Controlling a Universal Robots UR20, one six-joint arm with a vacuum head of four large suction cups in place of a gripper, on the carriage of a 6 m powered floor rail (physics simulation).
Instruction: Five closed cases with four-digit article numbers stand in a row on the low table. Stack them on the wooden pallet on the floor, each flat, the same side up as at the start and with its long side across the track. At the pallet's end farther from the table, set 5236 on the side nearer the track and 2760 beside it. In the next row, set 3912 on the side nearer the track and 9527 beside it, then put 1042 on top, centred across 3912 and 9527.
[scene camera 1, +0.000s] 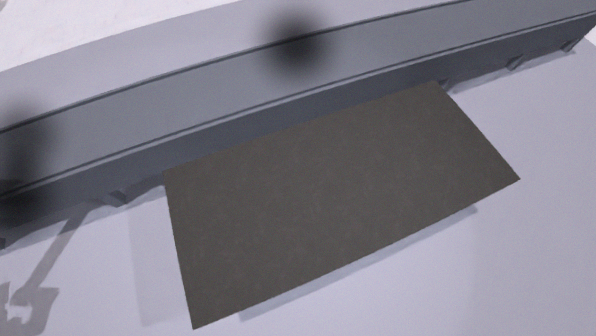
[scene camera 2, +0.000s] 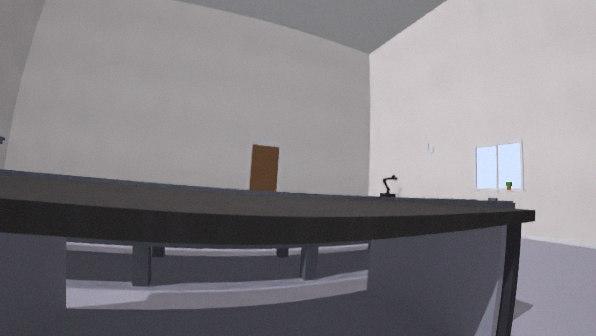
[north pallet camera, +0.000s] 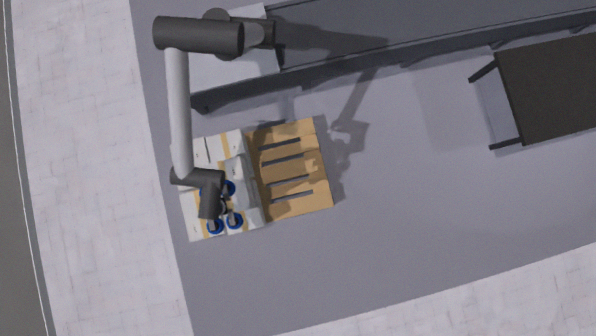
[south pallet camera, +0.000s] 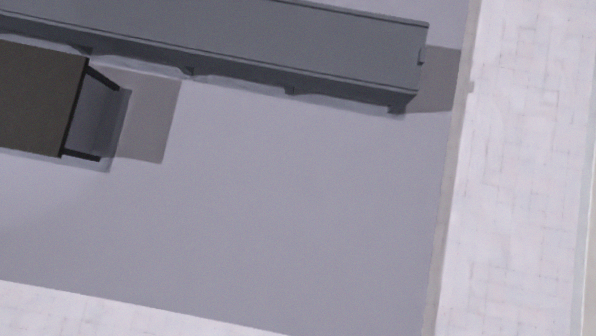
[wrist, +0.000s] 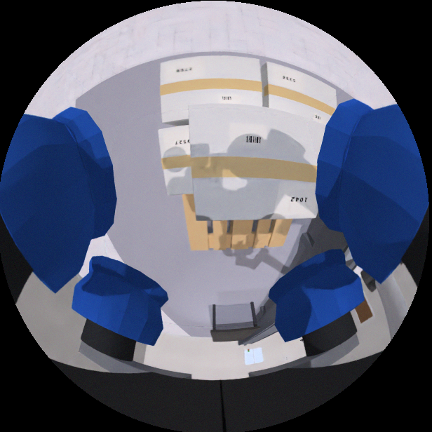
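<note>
My vacuum head (north pallet camera: 220, 206) (wrist: 217, 240) is open and empty, raised above the cases. White case 1042 (north pallet camera: 245, 187) (wrist: 225, 125) lies flat on top, across 3912 (north pallet camera: 236, 140) and 9527 (north pallet camera: 255, 220) (wrist: 174, 182). 3912 is hidden under 1042 in the wrist view. At the far end, 5236 (north pallet camera: 198, 145) (wrist: 300, 87) lies on the track side and 2760 (north pallet camera: 188, 207) (wrist: 210, 72) beside it, a narrow gap between them. The arm and cups cover part of these in the north view. The wooden pallet's (north pallet camera: 320, 195) (wrist: 197, 235) table-side half is bare. The low table (scene camera 1: 325, 200) (north pallet camera: 550, 95) carries no cases.
The floor rail (scene camera 1: 150, 115) (north pallet camera: 500, 15) (south pallet camera: 300, 45) runs alongside the pallet and table. Its white carriage (north pallet camera: 215, 75) stands near the pallet end, with the arm reaching over the cases. The table also shows in the south view (south pallet camera: 40, 100) and its edge in scene camera 2 (scene camera 2: 275, 227).
</note>
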